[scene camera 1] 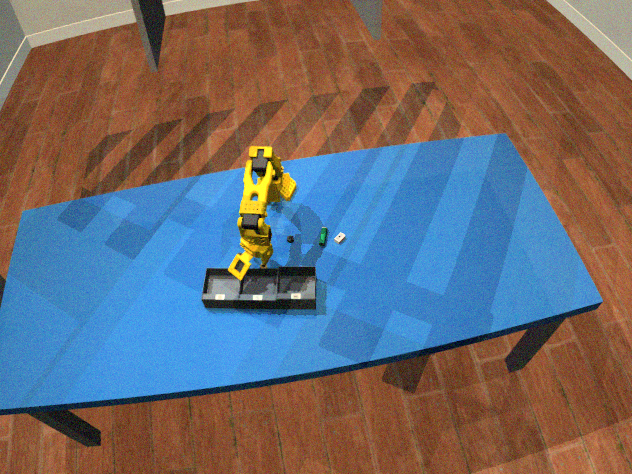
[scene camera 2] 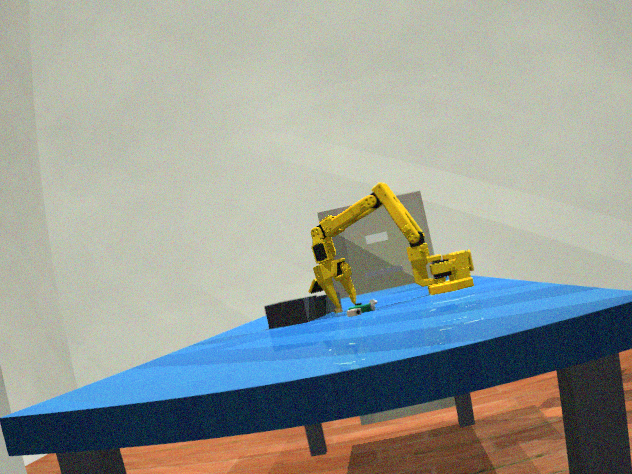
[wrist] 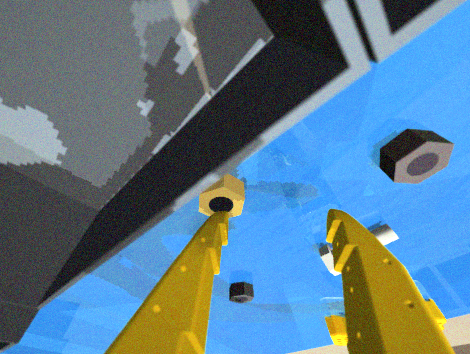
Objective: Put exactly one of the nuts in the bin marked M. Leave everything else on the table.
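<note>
My gripper is partly open and low beside the bin row, with a V-shaped gap and nothing between its jaws. A brass nut sits at the left jaw's tip, outside the gap, close to the bin wall; the tip overlaps its lower edge. A large dark nut lies at the upper right of the wrist view, and a smaller dark nut shows low between the jaws, beyond them. A dark nut lies right of the arm. The three-bin row has unreadable labels.
A silver bolt is partly hidden behind the right jaw. A green cylinder and a white block lie right of the dark nut. The bins' dark wall runs diagonally beside the jaws.
</note>
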